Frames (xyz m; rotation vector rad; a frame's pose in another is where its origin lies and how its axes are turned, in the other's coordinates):
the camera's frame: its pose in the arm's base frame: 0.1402 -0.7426 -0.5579 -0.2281 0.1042 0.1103
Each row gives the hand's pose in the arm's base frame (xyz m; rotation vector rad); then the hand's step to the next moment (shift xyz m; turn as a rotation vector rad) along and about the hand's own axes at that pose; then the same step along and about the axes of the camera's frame.
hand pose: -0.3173 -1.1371 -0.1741 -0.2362 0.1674 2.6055
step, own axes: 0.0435 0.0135 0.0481 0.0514 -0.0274 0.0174
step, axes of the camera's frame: -0.0527 0.0142 0.0375 -0.0276 0.0525 0.0135
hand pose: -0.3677 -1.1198 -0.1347 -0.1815 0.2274 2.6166
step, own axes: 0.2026 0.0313 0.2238 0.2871 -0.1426 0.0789
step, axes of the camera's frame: -0.2183 0.0929 0.1892 -0.1568 0.2850 0.0563
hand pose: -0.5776 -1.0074 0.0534 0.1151 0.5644 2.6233
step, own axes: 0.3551 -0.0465 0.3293 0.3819 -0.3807 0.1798
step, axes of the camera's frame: -0.2400 0.2769 0.3200 -0.0990 0.5476 0.1161
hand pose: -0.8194 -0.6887 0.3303 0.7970 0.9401 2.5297
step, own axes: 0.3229 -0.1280 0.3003 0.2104 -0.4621 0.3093
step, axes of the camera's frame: -0.0479 0.3394 0.3055 0.1295 0.5704 0.1067
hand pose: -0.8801 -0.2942 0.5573 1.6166 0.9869 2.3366
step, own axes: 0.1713 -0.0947 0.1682 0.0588 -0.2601 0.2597
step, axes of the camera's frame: 0.0604 0.1859 0.1685 0.1758 0.3252 0.0434
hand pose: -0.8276 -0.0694 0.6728 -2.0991 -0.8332 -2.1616
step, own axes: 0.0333 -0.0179 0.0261 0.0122 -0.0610 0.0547
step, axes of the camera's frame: 0.0150 0.0288 0.0326 0.0356 0.0744 0.0078
